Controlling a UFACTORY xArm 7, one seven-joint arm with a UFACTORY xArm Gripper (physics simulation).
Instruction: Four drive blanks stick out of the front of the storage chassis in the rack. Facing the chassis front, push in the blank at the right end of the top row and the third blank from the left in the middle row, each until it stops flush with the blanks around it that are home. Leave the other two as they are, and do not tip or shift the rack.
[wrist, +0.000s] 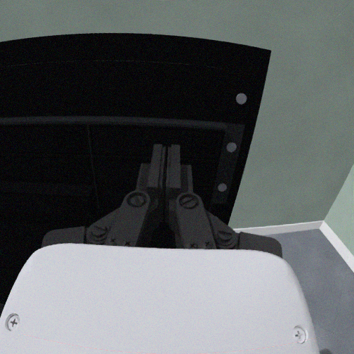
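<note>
The storage chassis (50, 155) in the rack (258, 70) shows as a very dark front across the left and middle of the wrist view. A thin upright seam between blanks shows left of the fingers, and a slightly lighter horizontal edge runs above them. My gripper (166, 162) is shut and empty, with its fingertips together in front of the right part of the chassis front. Whether the tips touch a blank I cannot tell. It is too dark to tell which blanks stick out, and my gripper hides part of the front.
A dark side flange (229, 165) with round light screw heads (231, 147) runs down the right side of the rack. A green-grey wall (305, 125) stands behind and to the right, with a white baseboard (300, 227) and grey floor (300, 260) at lower right.
</note>
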